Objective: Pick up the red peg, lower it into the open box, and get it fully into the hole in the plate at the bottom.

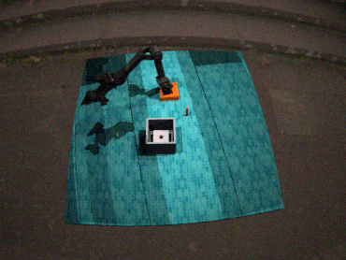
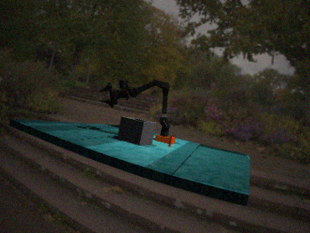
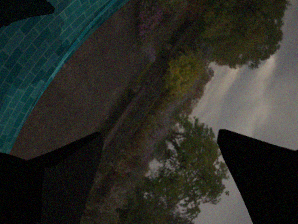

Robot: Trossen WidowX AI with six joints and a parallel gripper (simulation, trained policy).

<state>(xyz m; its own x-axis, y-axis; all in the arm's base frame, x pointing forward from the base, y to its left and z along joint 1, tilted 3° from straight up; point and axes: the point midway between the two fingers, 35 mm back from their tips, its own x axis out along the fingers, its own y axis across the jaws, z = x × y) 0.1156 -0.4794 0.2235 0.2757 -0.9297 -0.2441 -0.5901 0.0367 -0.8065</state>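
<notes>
My gripper tip is 7 cm short of the red peg, 60 cm to the right of it and 20 cm above it. The rest, counted from my gripper tip: grey plate 21 cm ahead, 41 cm to the left, 19 cm below.
</notes>
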